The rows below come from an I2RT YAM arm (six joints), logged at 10 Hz.
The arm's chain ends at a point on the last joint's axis. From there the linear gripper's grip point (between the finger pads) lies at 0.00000 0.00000 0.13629 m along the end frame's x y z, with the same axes.
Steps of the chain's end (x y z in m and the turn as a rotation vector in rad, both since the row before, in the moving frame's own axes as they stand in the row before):
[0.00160, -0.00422, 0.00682, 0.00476, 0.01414, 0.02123]
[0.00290, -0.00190, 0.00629, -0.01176, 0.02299, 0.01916]
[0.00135, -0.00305, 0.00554, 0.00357, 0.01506, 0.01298]
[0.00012, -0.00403, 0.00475, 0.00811, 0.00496, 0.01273]
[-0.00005, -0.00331, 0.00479, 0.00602, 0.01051, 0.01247]
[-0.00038, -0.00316, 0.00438, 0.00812, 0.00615, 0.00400]
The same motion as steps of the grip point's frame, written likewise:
[0.00353, -0.00485, 0.00680, 0.00476, 0.01414, 0.02123]
[0.00602, -0.00027, 0.00624, -0.01176, 0.02299, 0.01916]
[0.00341, -0.00352, 0.00552, 0.00357, 0.01506, 0.01298]
[0.00080, -0.00513, 0.00474, 0.00811, 0.00496, 0.01273]
[0.00139, -0.00412, 0.00478, 0.00602, 0.01051, 0.01247]
[0.00046, -0.00426, 0.00437, 0.00812, 0.00615, 0.00400]

